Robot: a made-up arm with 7 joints.
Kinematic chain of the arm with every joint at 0, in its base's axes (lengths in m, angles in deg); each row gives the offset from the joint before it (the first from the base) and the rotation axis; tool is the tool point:
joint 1: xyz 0 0 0.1 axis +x
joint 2: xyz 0.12 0 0.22 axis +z
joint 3: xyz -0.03 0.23 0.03 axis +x
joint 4: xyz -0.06 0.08 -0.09 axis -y
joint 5: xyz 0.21 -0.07 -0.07 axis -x
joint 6: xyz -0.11 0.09 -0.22 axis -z
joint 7: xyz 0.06 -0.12 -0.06 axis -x
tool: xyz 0.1 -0.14 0
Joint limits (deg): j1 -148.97..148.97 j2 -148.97..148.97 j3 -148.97..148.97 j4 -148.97..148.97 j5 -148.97..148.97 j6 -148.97..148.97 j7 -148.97..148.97
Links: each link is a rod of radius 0.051 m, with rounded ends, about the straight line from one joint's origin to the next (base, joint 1, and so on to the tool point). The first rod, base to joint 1, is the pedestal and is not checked.
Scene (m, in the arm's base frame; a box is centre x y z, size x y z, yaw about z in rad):
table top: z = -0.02
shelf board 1: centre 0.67 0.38 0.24 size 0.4 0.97 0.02 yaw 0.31
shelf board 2: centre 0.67 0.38 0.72 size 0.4 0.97 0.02 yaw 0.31
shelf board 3: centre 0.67 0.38 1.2 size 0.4 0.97 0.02 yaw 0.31
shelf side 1: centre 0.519 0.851 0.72 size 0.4 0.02 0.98 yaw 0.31
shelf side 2: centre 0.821 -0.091 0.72 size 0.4 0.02 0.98 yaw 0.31
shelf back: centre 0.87 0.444 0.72 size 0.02 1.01 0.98 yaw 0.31
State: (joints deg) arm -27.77 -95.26 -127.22 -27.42 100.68 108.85 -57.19
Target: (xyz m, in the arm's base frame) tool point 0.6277 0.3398 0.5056
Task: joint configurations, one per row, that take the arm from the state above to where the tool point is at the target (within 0.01 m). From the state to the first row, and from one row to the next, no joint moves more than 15 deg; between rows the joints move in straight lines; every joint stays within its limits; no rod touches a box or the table.
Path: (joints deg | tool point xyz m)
1: -27.23 -97.70 -131.67 -28.85 105.82 106.15 -57.11 | 0.6277 0.3398 0.5056

